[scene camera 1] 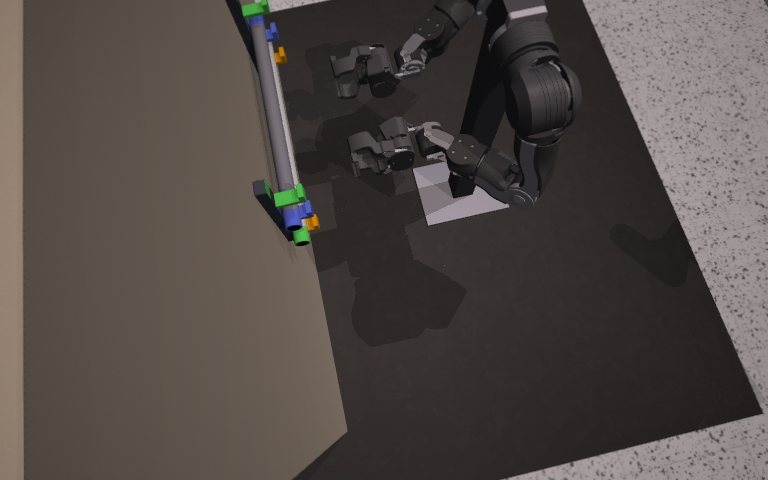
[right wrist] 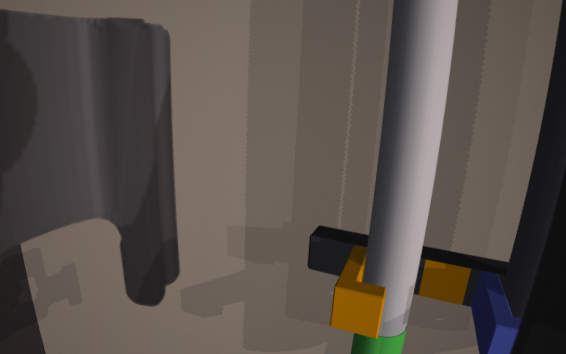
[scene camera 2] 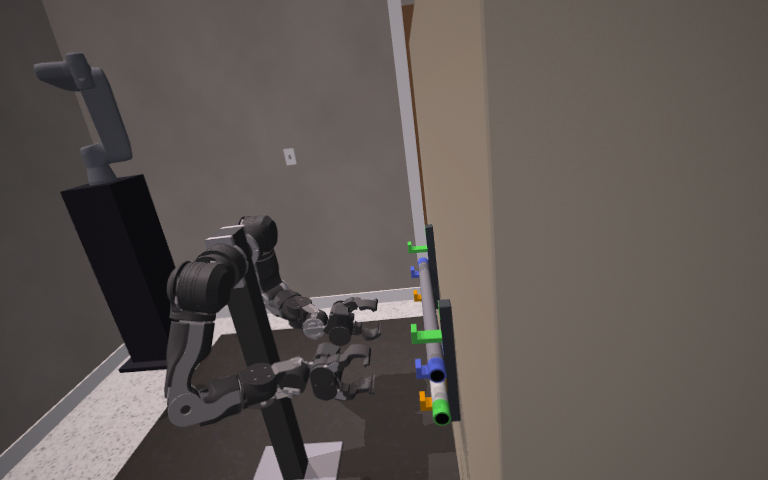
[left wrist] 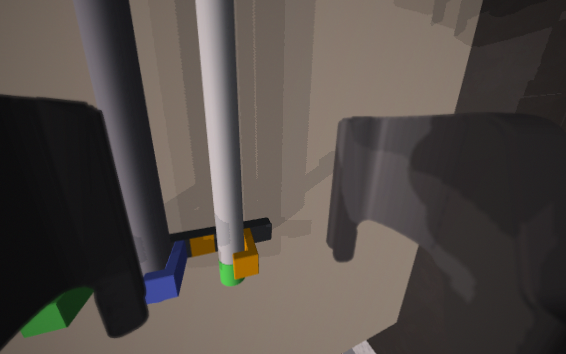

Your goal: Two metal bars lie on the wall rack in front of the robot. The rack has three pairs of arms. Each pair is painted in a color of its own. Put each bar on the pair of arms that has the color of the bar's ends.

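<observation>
The dark grey bar (scene camera 1: 272, 101) (scene camera 2: 428, 305) (left wrist: 125, 125) with blue ends lies on the blue arms (scene camera 1: 307, 209) (scene camera 2: 419, 369) (left wrist: 162, 287), the middle pair. The pale bar (scene camera 2: 438, 390) (left wrist: 220, 125) (right wrist: 415, 150) with green ends lies on the orange arms (scene camera 1: 313, 221) (scene camera 2: 424, 401) (left wrist: 246, 265) (right wrist: 357, 305), the lowest pair. The green arms (scene camera 1: 289, 196) (scene camera 2: 427, 335) (left wrist: 47, 320), the top pair, hold no bar. My left gripper (scene camera 1: 352, 155) (scene camera 2: 376, 319) and right gripper (scene camera 1: 336, 76) (scene camera 2: 370, 370) are part open and empty, apart from the rack. In the left wrist view, a finger hides part of the dark bar.
The rack's dark uprights (scene camera 2: 447, 362) stand against the beige wall (scene camera 1: 169, 283) (scene camera 2: 623, 226). The robot's pedestal rises from a pale base plate (scene camera 1: 438, 212) on the dark mat (scene camera 1: 509, 339). Another arm stands on a black column (scene camera 2: 118, 271) at the left of scene camera 2.
</observation>
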